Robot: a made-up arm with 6 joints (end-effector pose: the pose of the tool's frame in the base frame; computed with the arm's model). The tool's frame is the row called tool. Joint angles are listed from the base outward.
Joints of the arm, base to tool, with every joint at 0 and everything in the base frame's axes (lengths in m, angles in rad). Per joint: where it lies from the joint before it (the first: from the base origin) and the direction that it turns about. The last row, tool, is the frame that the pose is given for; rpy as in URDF.
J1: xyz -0.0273 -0.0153 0.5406 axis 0 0 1
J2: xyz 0.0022 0.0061 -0.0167 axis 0.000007 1 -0.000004
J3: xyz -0.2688 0.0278 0.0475 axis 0.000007 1 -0.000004
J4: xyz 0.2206 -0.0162 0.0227 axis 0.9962 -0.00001 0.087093
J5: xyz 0.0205 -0.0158 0.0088 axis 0.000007 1 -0.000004
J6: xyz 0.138 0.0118 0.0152 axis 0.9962 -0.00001 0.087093
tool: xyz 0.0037 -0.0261 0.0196 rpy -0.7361 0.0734 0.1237
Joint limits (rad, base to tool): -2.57..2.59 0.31..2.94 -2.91..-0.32 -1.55..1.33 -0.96..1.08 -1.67..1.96
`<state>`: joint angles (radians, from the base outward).
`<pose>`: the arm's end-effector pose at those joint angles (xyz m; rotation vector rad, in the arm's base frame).
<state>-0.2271 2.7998 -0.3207 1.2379 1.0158 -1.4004</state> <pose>0.0034 0.0950 0.3472 1.1621 1.6615 1.3871</pose>
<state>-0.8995 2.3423 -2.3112 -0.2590 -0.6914 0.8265</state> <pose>0.3353 -0.4592 0.8092 -0.5185 -0.5169 -0.5571</pose>
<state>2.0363 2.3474 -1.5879 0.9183 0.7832 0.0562</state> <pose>-0.2906 0.3700 0.4036 -0.9751 1.4347 2.2922</pose>
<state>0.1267 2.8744 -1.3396 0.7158 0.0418 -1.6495</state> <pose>0.3260 0.0417 0.1683 -1.3473 1.1921 1.4398</pose>
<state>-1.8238 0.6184 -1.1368 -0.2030 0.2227 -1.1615</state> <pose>-0.0368 -0.1428 0.9506 -1.4148 1.9019 -1.3727</pose>
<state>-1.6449 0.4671 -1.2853 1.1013 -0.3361 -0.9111</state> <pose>-0.0886 0.0096 1.0004 -1.0862 -0.3175 -1.8738</pose>
